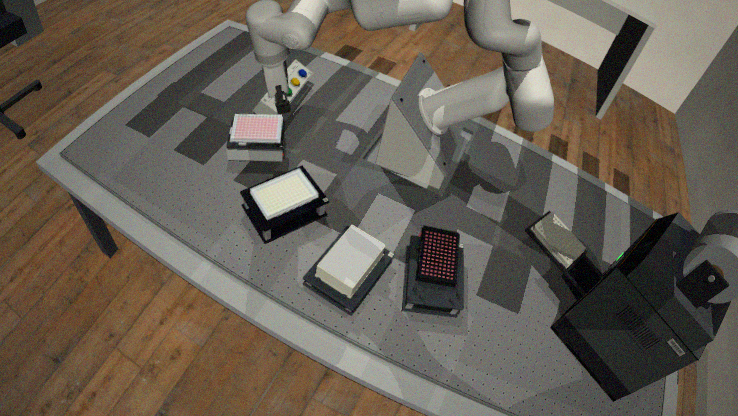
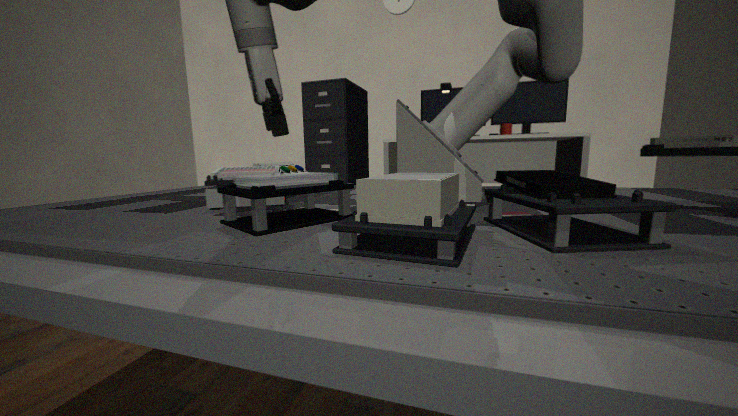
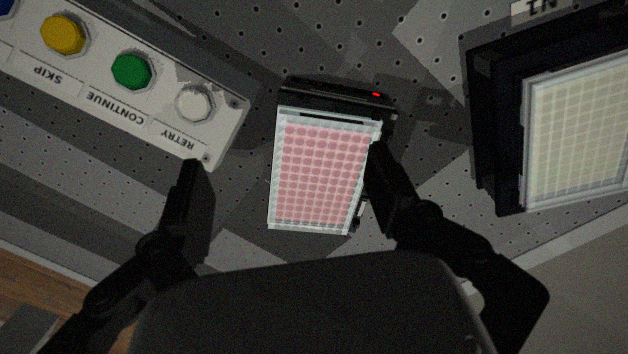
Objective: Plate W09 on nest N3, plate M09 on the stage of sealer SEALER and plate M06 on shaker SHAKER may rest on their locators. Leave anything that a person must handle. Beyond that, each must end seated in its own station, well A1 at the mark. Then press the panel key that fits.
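My gripper [image 1: 282, 108] [image 2: 278, 133] [image 3: 289, 169] is open and empty, above the panel and shaker area. A pink-welled plate [image 1: 256, 128] [image 3: 322, 175] lies on the shaker [image 1: 255, 155] [image 3: 330, 95], which shows a red light; its seating is unclear. A pale-yellow plate [image 1: 284, 192] [image 3: 580, 135] lies on the nest labelled N1 [image 3: 487, 125]. A black plate with red wells [image 1: 438, 255] [image 2: 558, 183] sits toward one end of its nest [image 1: 431, 299] and looks tilted. A plate [image 1: 560, 240] is on the stage of the sealer [image 1: 630, 315]. The panel [image 3: 220, 135] has a green CONTINUE key [image 3: 131, 71], yellow SKIP key [image 3: 63, 35] and white RETRY key [image 3: 195, 104].
A tall cream block-like labware [image 1: 352, 255] [image 2: 397, 201] stands on the middle nest [image 1: 330, 297] [image 2: 403, 229]. The arm's slanted grey mount [image 1: 408, 139] [image 2: 421, 149] rises behind the nests. A blue key [image 1: 302, 72] is at the panel's far end. The dark sealer housing fills the table's right end.
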